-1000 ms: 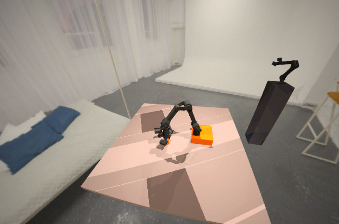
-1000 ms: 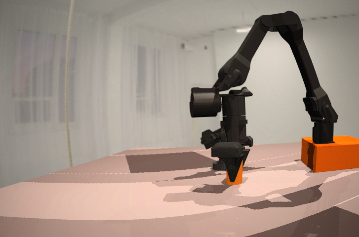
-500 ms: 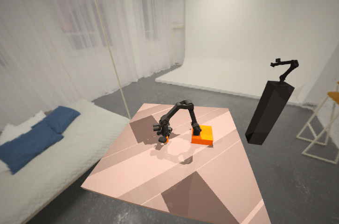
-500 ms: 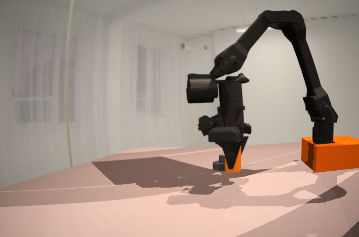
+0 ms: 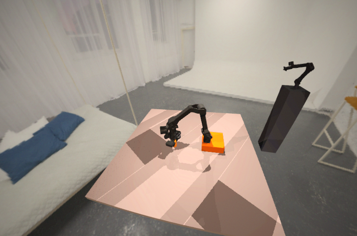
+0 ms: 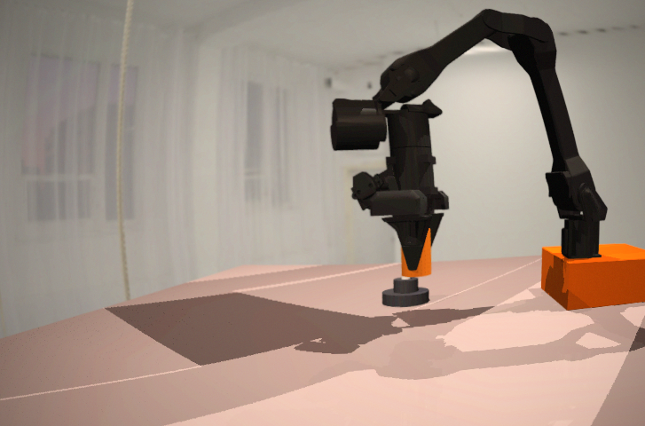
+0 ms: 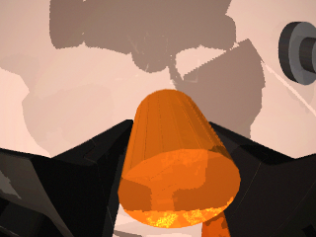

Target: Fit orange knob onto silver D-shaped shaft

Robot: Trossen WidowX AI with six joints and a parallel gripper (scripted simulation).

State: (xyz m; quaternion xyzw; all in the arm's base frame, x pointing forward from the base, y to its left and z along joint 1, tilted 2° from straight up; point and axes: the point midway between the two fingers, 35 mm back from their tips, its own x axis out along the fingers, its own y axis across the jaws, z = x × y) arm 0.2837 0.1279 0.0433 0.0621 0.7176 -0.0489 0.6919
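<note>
The dark round pedestal is 190 mm to the right of my gripper tip, 60 mm below it and 40 mm ahead of it. From my gripper tip the other things lie so: orange knob 30 mm above.
</note>
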